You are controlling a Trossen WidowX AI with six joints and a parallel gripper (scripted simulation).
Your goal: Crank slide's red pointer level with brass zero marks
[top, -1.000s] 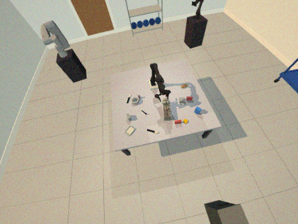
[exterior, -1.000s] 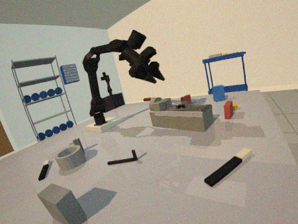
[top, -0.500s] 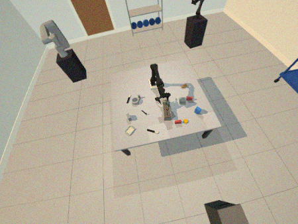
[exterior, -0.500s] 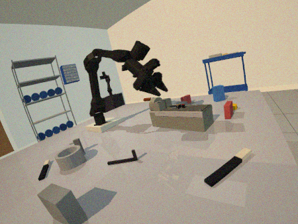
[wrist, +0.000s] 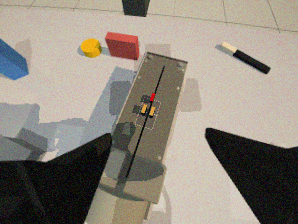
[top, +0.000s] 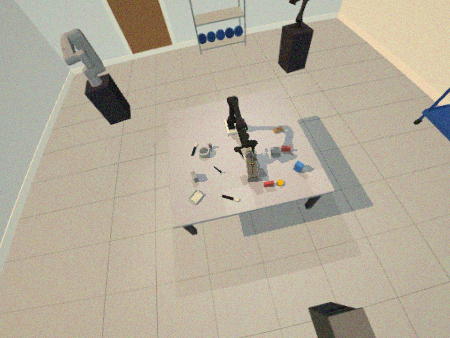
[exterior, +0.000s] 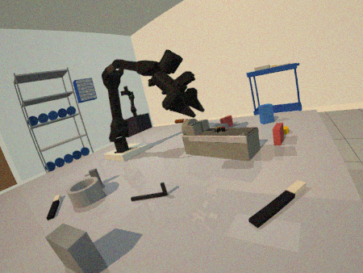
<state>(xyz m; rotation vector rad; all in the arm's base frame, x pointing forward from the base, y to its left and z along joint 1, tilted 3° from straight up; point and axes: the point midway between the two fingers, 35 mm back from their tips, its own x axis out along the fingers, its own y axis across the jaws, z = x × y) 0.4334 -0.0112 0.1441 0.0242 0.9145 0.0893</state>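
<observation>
Right now the brown crank handle is 13 cm behind my gripper tip, 7 cm to the left of it and 3 cm below it. Also, from my gripper tip: yellow disc: 26 cm ahead, 17 cm to the left, 14 cm below; red pointer: 7 cm ahead, 6 cm below; black l-shaped piece: 4 cm behind, 26 cm to the right, 13 cm below.
</observation>
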